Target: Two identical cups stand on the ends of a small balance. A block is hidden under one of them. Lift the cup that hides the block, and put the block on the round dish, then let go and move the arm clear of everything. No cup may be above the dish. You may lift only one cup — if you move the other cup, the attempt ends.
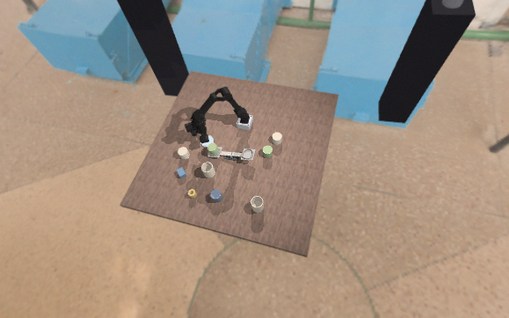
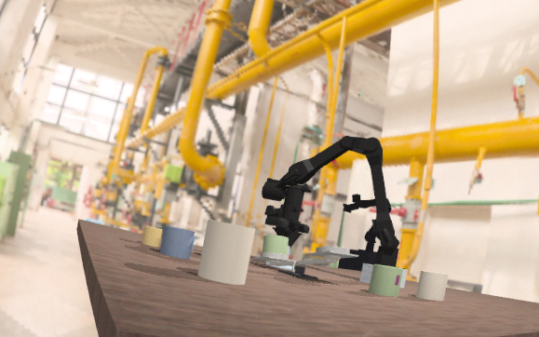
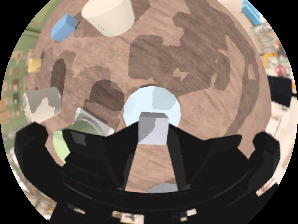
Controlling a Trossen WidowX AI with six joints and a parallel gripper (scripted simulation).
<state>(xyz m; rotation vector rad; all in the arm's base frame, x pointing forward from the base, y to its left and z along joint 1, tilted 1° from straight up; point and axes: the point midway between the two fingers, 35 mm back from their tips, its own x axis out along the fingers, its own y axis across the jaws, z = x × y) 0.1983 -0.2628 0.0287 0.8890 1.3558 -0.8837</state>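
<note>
Right now the round light blue dish is 5 cm below my gripper tip. From my gripper tip the other things lie so: balance (10 cm ahead, 23 cm to the left, 1 cm below); then pale grey block (right at my gripper tip); then blue cube (30 cm ahead, 10 cm to the right, 3 cm below).
</note>
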